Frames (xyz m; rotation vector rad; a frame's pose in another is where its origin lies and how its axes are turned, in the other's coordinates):
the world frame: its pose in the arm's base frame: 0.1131 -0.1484 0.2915 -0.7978 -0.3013 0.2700
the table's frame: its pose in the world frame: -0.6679 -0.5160 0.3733 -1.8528 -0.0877 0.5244
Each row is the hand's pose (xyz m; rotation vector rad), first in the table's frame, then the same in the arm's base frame.
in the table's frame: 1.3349 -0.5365 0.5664 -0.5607 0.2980 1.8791
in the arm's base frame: 0.3075 0.5926 0.1302 1.8878 -1.8162 -0.2244
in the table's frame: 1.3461 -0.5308 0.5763 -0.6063 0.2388 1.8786
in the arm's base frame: 0.3149 0.5938 0.1161 1.8583 -1.7737 -0.2783
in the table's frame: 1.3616 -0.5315 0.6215 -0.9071 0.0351 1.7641
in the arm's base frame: 0.3114 0.6125 0.0722 1.7557 -1.4587 -0.4071
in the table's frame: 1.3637 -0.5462 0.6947 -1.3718 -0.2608 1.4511
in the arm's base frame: 0.2824 0.6476 0.0130 1.5797 -0.9181 -0.5340
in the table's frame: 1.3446 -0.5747 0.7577 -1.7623 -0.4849 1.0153
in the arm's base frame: 0.2355 0.6855 -0.0258 1.3965 -0.3837 -0.5688
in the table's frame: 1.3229 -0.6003 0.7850 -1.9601 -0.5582 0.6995
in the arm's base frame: 0.2004 0.7096 -0.0336 1.2880 -0.0664 -0.5320
